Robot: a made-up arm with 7 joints. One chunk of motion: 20 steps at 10 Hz.
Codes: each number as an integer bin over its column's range. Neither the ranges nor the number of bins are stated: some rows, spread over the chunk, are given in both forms.
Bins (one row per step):
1: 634 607 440 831 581 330
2: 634 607 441 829 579 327
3: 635 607 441 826 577 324
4: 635 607 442 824 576 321
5: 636 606 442 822 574 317
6: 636 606 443 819 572 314
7: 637 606 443 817 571 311
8: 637 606 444 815 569 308
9: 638 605 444 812 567 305
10: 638 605 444 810 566 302
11: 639 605 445 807 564 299
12: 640 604 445 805 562 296
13: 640 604 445 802 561 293
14: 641 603 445 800 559 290
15: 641 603 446 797 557 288
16: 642 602 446 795 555 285
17: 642 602 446 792 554 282
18: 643 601 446 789 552 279
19: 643 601 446 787 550 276
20: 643 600 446 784 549 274
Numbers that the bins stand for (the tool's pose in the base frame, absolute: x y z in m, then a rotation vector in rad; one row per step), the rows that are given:
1: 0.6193 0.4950 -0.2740 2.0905 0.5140 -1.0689
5: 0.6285 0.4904 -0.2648 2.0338 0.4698 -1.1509
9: 0.6377 0.4858 -0.2556 1.9707 0.4257 -1.2266
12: 0.6469 0.4812 -0.2510 1.9266 0.3941 -1.2833
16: 0.6562 0.4720 -0.2463 1.8635 0.3500 -1.3527
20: 0.6608 0.4628 -0.2463 1.7941 0.3122 -1.4221
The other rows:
2: 0.6193 0.4950 -0.2694 2.0779 0.5014 -1.0878
3: 0.6239 0.4950 -0.2694 2.0590 0.4887 -1.1068
4: 0.6239 0.4950 -0.2648 2.0464 0.4824 -1.1257
6: 0.6285 0.4904 -0.2602 2.0149 0.4572 -1.1698
7: 0.6331 0.4904 -0.2602 2.0023 0.4509 -1.1887
8: 0.6331 0.4904 -0.2556 1.9896 0.4383 -1.2077
10: 0.6377 0.4858 -0.2556 1.9581 0.4194 -1.2455
11: 0.6423 0.4858 -0.2510 1.9392 0.4068 -1.2644
13: 0.6469 0.4812 -0.2510 1.9077 0.3878 -1.3023
14: 0.6516 0.4766 -0.2510 1.8950 0.3752 -1.3212
15: 0.6516 0.4766 -0.2463 1.8761 0.3626 -1.3338
17: 0.6562 0.4720 -0.2463 1.8446 0.3437 -1.3716
18: 0.6608 0.4674 -0.2463 1.8257 0.3311 -1.3905
19: 0.6608 0.4674 -0.2463 1.8131 0.3185 -1.4095

